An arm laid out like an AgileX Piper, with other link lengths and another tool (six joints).
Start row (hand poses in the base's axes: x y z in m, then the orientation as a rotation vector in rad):
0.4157 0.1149 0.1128 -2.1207 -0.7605 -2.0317
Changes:
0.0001 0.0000 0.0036 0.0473 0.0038 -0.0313
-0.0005 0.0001 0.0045 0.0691 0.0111 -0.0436
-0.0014 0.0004 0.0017 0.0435 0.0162 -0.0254
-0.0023 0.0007 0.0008 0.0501 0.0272 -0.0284
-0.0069 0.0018 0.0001 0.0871 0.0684 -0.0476
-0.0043 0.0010 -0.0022 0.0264 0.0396 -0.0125
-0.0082 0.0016 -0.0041 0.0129 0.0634 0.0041
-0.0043 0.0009 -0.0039 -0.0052 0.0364 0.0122
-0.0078 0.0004 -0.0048 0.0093 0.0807 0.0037
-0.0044 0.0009 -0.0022 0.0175 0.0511 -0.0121
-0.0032 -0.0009 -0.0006 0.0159 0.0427 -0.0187
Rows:
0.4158 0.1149 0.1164 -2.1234 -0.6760 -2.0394
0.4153 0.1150 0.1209 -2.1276 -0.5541 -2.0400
0.4139 0.1154 0.1226 -2.1353 -0.4784 -2.0269
0.4116 0.1161 0.1234 -2.1494 -0.3914 -1.9999
0.4047 0.1179 0.1235 -2.1862 -0.2406 -1.9239
0.4004 0.1189 0.1213 -2.2115 -0.1943 -1.8773
0.3922 0.1205 0.1172 -2.2566 -0.1750 -1.7983
0.3879 0.1214 0.1133 -2.2851 -0.1865 -1.7514
0.3801 0.1218 0.1085 -2.3421 -0.1667 -1.6512
0.3757 0.1227 0.1063 -2.3742 -0.1277 -1.5900
0.3725 0.1218 0.1057 -2.4023 -0.0841 -1.5416

